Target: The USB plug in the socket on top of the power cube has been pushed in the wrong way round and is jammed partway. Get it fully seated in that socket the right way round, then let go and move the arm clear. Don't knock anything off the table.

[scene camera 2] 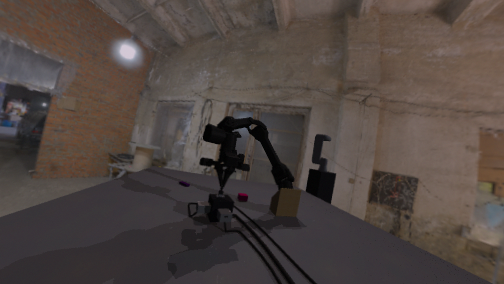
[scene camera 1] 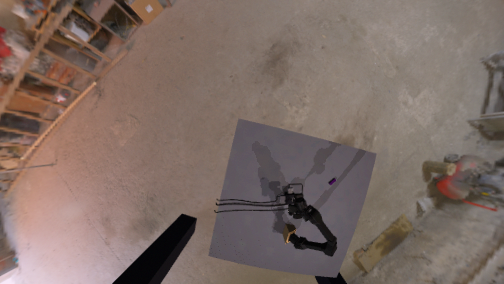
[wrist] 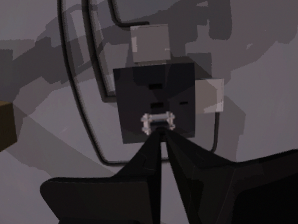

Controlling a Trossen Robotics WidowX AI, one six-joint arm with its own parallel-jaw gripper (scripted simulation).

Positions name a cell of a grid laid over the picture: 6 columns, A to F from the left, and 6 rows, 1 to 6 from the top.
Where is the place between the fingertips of the gripper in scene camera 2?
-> C4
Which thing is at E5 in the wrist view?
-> The gripper.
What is the gripper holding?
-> A USB plug.
